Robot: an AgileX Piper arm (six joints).
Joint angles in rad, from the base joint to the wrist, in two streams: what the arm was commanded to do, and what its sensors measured. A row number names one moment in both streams.
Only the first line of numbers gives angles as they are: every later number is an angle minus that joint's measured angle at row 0.
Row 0, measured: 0.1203 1.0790 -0.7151 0.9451 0.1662 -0.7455
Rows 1 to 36, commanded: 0.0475 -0.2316 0.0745 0.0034 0.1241 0.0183; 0.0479 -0.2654 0.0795 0.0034 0.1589 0.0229; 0.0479 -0.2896 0.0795 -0.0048 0.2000 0.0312; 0.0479 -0.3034 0.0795 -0.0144 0.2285 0.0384; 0.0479 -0.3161 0.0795 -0.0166 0.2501 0.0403; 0.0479 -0.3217 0.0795 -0.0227 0.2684 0.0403; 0.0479 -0.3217 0.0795 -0.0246 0.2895 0.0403; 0.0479 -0.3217 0.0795 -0.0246 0.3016 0.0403; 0.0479 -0.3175 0.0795 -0.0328 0.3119 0.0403; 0.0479 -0.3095 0.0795 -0.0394 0.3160 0.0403; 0.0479 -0.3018 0.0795 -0.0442 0.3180 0.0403; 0.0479 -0.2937 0.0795 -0.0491 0.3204 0.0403; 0.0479 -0.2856 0.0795 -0.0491 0.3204 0.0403; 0.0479 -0.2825 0.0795 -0.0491 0.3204 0.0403; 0.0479 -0.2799 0.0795 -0.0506 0.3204 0.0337; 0.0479 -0.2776 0.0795 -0.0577 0.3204 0.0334; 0.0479 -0.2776 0.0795 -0.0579 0.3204 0.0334; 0.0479 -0.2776 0.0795 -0.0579 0.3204 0.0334; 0.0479 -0.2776 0.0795 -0.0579 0.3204 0.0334; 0.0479 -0.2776 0.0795 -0.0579 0.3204 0.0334; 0.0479 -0.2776 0.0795 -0.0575 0.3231 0.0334; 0.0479 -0.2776 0.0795 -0.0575 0.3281 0.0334; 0.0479 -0.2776 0.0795 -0.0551 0.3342 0.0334; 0.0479 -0.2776 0.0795 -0.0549 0.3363 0.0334; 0.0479 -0.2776 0.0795 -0.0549 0.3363 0.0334; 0.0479 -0.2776 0.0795 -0.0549 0.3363 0.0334; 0.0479 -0.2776 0.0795 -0.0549 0.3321 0.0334; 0.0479 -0.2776 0.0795 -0.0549 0.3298 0.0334; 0.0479 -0.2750 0.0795 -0.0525 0.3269 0.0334; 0.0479 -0.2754 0.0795 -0.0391 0.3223 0.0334; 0.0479 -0.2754 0.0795 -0.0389 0.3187 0.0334; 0.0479 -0.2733 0.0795 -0.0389 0.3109 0.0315; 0.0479 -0.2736 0.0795 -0.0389 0.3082 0.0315; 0.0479 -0.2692 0.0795 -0.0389 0.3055 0.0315; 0.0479 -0.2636 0.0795 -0.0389 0.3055 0.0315; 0.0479 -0.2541 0.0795 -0.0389 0.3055 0.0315
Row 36, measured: 0.0448 -0.2736 0.0770 -0.0471 0.3216 0.0384
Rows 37 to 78, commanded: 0.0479 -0.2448 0.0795 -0.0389 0.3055 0.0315; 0.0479 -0.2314 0.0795 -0.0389 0.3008 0.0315; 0.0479 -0.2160 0.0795 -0.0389 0.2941 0.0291; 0.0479 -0.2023 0.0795 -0.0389 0.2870 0.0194; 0.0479 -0.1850 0.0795 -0.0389 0.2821 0.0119; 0.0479 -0.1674 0.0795 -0.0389 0.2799 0.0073; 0.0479 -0.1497 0.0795 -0.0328 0.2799 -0.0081; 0.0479 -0.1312 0.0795 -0.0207 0.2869 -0.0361; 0.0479 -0.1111 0.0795 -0.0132 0.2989 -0.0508; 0.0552 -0.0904 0.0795 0.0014 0.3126 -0.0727; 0.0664 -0.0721 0.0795 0.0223 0.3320 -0.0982; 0.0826 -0.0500 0.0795 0.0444 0.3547 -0.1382; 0.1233 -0.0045 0.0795 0.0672 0.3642 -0.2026; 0.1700 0.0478 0.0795 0.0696 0.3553 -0.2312; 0.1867 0.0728 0.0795 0.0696 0.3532 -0.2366; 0.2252 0.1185 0.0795 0.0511 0.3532 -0.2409; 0.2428 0.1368 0.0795 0.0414 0.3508 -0.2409; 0.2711 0.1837 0.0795 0.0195 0.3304 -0.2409; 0.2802 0.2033 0.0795 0.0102 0.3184 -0.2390; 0.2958 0.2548 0.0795 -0.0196 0.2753 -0.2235; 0.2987 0.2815 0.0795 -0.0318 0.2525 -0.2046; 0.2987 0.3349 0.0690 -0.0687 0.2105 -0.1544; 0.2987 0.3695 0.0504 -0.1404 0.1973 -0.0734; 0.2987 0.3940 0.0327 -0.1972 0.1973 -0.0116; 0.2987 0.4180 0.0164 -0.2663 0.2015 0.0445; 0.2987 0.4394 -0.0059 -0.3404 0.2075 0.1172; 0.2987 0.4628 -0.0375 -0.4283 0.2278 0.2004; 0.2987 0.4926 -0.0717 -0.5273 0.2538 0.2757; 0.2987 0.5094 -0.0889 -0.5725 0.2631 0.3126; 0.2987 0.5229 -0.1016 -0.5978 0.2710 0.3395; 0.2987 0.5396 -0.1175 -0.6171 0.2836 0.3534; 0.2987 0.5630 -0.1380 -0.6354 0.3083 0.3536; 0.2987 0.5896 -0.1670 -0.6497 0.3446 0.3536; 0.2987 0.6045 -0.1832 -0.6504 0.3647 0.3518; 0.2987 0.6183 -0.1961 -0.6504 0.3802 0.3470; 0.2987 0.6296 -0.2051 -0.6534 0.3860 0.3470; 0.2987 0.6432 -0.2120 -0.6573 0.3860 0.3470; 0.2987 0.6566 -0.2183 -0.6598 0.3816 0.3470; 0.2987 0.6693 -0.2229 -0.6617 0.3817 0.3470; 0.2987 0.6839 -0.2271 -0.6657 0.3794 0.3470; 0.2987 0.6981 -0.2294 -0.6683 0.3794 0.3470; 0.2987 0.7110 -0.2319 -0.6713 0.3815 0.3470
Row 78, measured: 0.2983 0.6652 -0.2153 -0.6506 0.3748 0.3438
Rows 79 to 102, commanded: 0.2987 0.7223 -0.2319 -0.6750 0.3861 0.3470; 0.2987 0.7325 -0.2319 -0.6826 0.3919 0.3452; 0.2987 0.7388 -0.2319 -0.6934 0.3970 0.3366; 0.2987 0.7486 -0.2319 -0.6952 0.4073 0.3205; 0.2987 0.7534 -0.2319 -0.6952 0.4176 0.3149; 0.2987 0.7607 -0.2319 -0.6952 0.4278 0.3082; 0.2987 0.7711 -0.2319 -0.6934 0.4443 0.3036; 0.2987 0.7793 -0.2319 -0.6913 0.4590 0.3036; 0.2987 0.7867 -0.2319 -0.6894 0.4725 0.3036; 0.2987 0.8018 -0.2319 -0.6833 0.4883 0.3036; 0.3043 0.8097 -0.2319 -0.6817 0.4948 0.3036; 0.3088 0.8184 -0.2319 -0.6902 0.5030 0.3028; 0.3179 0.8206 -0.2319 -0.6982 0.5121 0.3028; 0.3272 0.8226 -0.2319 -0.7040 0.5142 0.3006; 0.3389 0.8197 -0.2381 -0.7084 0.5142 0.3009; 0.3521 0.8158 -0.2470 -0.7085 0.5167 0.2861; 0.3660 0.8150 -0.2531 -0.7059 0.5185 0.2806; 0.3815 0.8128 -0.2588 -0.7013 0.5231 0.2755; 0.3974 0.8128 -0.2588 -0.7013 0.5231 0.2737; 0.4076 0.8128 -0.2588 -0.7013 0.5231 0.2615; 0.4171 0.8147 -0.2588 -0.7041 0.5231 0.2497; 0.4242 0.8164 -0.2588 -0.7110 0.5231 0.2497; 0.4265 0.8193 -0.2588 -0.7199 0.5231 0.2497; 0.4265 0.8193 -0.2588 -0.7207 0.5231 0.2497
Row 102, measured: 0.4103 0.8177 -0.2532 -0.7027 0.5166 0.2691
